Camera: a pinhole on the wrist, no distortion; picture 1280 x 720 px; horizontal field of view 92.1 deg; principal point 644.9 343.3 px. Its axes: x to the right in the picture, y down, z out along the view. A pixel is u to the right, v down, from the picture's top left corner.
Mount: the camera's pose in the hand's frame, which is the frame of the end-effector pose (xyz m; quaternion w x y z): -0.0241 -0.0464 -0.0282 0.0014 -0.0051 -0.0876 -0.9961
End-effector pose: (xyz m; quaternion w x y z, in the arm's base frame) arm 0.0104 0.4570 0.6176 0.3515 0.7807 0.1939 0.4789
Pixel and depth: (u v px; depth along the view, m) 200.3 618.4 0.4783
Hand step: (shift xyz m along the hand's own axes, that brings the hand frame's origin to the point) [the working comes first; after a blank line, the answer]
In the camera's frame: -0.3447 0.2133 0.4783

0.3261 -0.1723 0.4764
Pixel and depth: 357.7 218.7 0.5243
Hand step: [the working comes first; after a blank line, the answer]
In the camera's frame: -0.2441 -0.1059 0.5243

0.2248 0.1498 0.4670
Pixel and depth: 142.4 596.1 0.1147
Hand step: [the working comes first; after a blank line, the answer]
In the camera's frame: -0.0934 0.0470 0.1147

0.0706 -0.0725 0.0920
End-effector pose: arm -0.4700 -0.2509 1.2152 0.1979 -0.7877 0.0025 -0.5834
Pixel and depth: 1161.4 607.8 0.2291
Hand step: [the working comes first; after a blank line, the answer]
In the camera's frame: 0.1918 0.0982 0.2291

-0.2133 -0.1035 0.2165
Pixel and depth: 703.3 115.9 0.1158
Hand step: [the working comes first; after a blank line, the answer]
In the camera's frame: 0.0110 -0.0427 0.1158

-0.0341 0.0158 0.0785
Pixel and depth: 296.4 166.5 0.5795
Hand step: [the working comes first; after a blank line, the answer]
In the camera's frame: -0.3273 -0.1661 0.5795

0.3084 0.2189 0.5100
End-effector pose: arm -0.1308 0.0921 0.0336 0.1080 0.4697 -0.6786 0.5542
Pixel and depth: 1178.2 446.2 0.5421
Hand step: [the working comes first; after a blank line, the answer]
In the camera's frame: 0.4686 0.0904 0.5421

-0.4870 -0.0417 0.5262
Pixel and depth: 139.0 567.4 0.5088
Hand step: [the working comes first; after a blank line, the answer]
In the camera's frame: -0.4172 0.1848 0.5088

0.3988 -0.1388 0.5007
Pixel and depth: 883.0 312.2 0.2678
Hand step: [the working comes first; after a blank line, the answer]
In the camera's frame: 0.1034 -0.0135 0.2678

-0.1248 0.0134 0.2342
